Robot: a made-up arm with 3 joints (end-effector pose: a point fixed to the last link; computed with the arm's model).
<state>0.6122 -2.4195 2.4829</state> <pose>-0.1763 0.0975 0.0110 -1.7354 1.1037 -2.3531</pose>
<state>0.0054 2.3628 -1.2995</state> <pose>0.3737 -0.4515 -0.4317 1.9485 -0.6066 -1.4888</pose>
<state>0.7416 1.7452 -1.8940</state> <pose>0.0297 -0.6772 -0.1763 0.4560 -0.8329 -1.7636</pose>
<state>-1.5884 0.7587 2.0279</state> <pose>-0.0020 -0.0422 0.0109 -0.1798 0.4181 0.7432</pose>
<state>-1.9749 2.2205 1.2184</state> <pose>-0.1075 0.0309 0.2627 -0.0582 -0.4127 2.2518</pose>
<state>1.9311 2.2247 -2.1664</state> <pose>-0.4140 -0.5258 0.1189 -1.0247 -0.1291 -1.9781</pose>
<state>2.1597 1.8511 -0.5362</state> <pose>-0.4200 -0.4184 -0.3415 0.4438 1.0967 -1.9585</pose>
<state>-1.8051 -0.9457 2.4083</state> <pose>-0.0464 0.0882 -0.0918 0.4898 0.5570 -0.8248</pose>
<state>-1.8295 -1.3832 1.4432</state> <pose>-0.0319 -0.0671 0.2025 0.0911 -0.3224 -1.3877</pose>
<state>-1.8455 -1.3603 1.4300</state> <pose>-0.0345 -0.0675 0.2069 0.0916 -0.3490 -1.3658</pose>
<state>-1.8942 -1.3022 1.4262</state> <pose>-0.0402 -0.0675 0.2073 0.1172 -0.3995 -1.3075</pose>
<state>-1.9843 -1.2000 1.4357</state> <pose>-0.0491 -0.0665 0.2019 0.1684 -0.4805 -1.2019</pose>
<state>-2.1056 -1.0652 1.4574</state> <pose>-0.0589 -0.0641 0.1913 0.2264 -0.5849 -1.0586</pose>
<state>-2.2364 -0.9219 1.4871</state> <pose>-0.0669 -0.0603 0.1776 0.2704 -0.6945 -0.9029</pose>
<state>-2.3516 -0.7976 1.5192</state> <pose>-0.0714 -0.0559 0.1637 0.2924 -0.7868 -0.7661</pose>
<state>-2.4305 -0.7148 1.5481</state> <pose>-0.0720 -0.0524 0.1523 0.2998 -0.8435 -0.6740</pose>
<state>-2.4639 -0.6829 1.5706</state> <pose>-0.0697 -0.0504 0.1447 0.3046 -0.8574 -0.6362</pose>
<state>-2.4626 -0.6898 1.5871</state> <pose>-0.0658 -0.0497 0.1401 0.3121 -0.8396 -0.6395</pose>
